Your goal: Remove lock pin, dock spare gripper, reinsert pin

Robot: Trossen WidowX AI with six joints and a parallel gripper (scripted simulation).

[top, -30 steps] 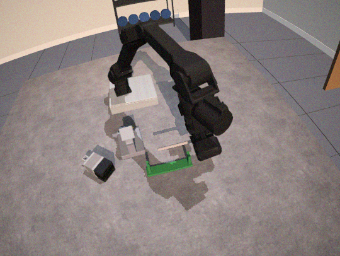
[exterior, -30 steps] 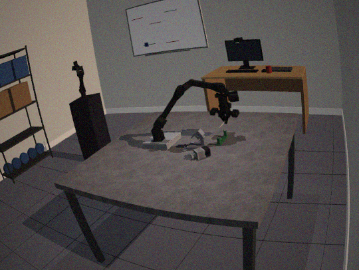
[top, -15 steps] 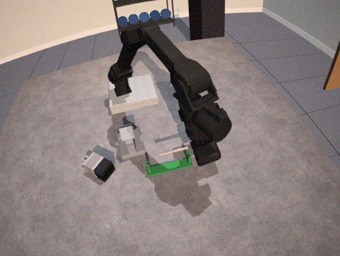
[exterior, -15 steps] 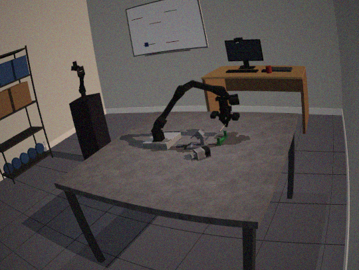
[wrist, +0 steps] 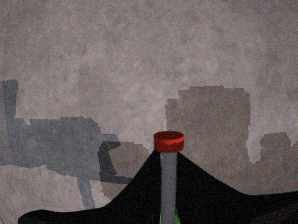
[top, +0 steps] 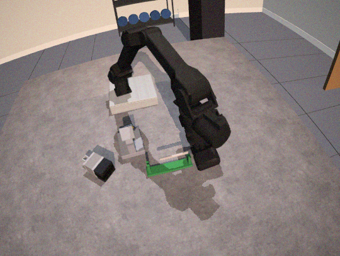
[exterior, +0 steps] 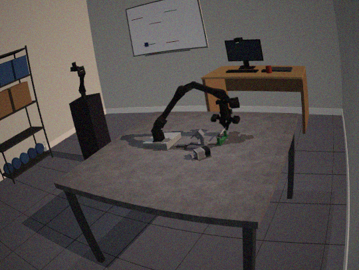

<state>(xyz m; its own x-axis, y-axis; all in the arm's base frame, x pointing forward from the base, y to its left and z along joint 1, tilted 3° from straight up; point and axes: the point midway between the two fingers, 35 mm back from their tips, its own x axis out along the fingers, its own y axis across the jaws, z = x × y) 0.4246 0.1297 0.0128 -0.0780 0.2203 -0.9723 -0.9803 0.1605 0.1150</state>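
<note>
Right now my gripper tip is 100 mm to the left of the green cradle and 20 mm past it. Round my gripper tip: mount socket: 180 mm to the right, 140 mm behind, 20 mm above; then spare gripper: 320 mm to the right, 110 mm behind, 10 mm below.
</note>
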